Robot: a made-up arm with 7 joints.
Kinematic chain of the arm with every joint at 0, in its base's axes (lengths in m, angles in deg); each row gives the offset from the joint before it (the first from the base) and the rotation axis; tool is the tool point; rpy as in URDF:
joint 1: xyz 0 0 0 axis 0.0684 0.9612 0.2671
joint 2: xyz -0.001 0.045 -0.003 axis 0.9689 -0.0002 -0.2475
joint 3: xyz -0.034 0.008 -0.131 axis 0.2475 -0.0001 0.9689
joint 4: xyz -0.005 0 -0.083 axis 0.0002 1 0
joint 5: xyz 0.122 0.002 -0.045 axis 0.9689 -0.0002 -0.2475
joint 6: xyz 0.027 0 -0.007 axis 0.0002 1 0
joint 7: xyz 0.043 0 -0.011 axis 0.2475 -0.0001 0.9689
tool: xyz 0 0 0 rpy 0 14.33 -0.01
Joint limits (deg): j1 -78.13..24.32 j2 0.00..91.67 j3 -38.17..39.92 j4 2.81..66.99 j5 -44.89..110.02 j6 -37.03..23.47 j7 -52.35..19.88
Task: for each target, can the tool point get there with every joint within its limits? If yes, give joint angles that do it. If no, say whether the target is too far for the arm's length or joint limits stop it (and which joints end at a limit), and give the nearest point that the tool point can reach.
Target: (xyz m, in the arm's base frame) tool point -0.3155 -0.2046 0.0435
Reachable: no: joint limits stop it (at a limit: joint 1, joint 2, joint 3, joint 4, joint 6) | nearest point -0.2125 -0.0164 -0.3468 | short by 0.445 m
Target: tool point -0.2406 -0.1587 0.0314
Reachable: no: joint limits stop it (at a limit: joint 1, joint 2, joint 3, joint 4, joint 6) | nearest point -0.0166 -0.0816 -0.2804 | short by 0.392 m
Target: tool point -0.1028 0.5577 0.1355
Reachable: no: too far | nearest point 0.0133 0.4596 0.0321 | short by 0.184 m
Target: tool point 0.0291 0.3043 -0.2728
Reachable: yes | joints 11.54 30.22 30.66 26.74 -23.03 8.55 6.31
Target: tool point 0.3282 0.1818 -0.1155
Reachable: yes | joints -47.43 21.40 22.97 22.06 94.41 12.81 -30.39
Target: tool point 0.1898 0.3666 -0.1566
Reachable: yes | joints -21.64 55.18 18.97 47.53 94.57 1.56 -9.82
